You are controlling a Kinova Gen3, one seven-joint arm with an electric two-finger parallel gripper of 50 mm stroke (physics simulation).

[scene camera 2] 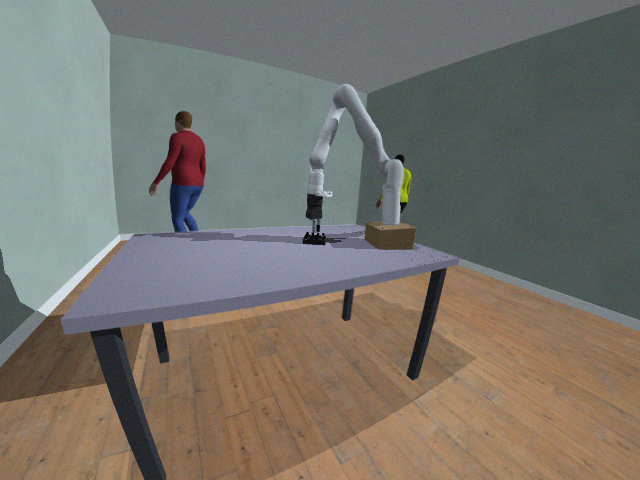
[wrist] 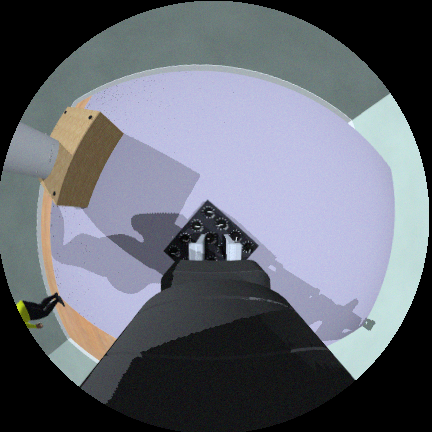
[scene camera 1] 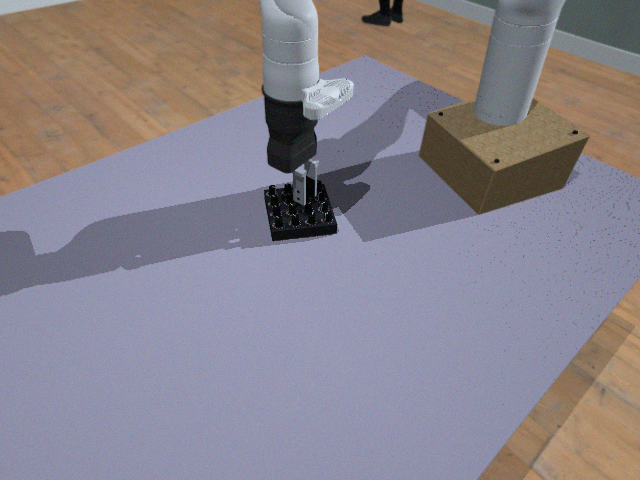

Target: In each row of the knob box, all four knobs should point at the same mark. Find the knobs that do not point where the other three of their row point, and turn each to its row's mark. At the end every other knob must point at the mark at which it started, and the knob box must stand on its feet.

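Seen in the pictures: gripper, between the fingertips: [scene camera 2: 316, 232] [wrist: 214, 242] [scene camera 1: 305, 197]; arm's base, origin of its link: [scene camera 2: 390, 223] [wrist: 48, 158] [scene camera 1: 500, 111].
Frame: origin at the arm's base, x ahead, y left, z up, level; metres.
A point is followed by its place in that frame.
Observation:
The black knob box [scene camera 1: 305, 234] @[x 0.401, y -0.127, z -0.098 m] [scene camera 2: 314, 241] @[x 0.400, y -0.126, z -0.091 m] [wrist: 209, 220] @[x 0.365, y -0.126, z -0.084 m] stands flat on the table, with rows of black knobs and small pale marks. In the wrist view it appears turned cornerwise. My gripper [scene camera 1: 307, 199] @[x 0.373, y -0.152, z -0.052 m] [scene camera 2: 315, 231] @[x 0.373, y -0.152, z -0.052 m] [wrist: 214, 242] @[x 0.373, y -0.152, z -0.052 m] points down over the inner part of the box. Its fingers are partly open with nothing gripped. In the wrist view an inner knob [wrist: 211, 238] @[x 0.369, y -0.150, z -0.068 m] shows in the gap between the fingers; their height over it is hard to tell. The fingers and gripper body hide several knobs there. The knobs' pointing directions are too small to read surely.
The arm's wooden base block [scene camera 1: 457, 160] @[x 0.122, y -0.010, z -0.047 m] [scene camera 2: 388, 236] @[x 0.121, y 0.087, z -0.041 m] [wrist: 92, 160] @[x 0.121, y -0.012, z -0.066 m] stands on the lilac table [scene camera 1: 258, 335] @[x 0.586, y -0.055, z -0.106 m] [scene camera 2: 222, 273] @[x 0.876, y 0.037, z -0.106 m] [wrist: 280, 140] @[x 0.503, y 0.038, z -0.106 m], to the right of the box in both scene views. Arm shadows cross the table and box. Two people stand beyond the table.

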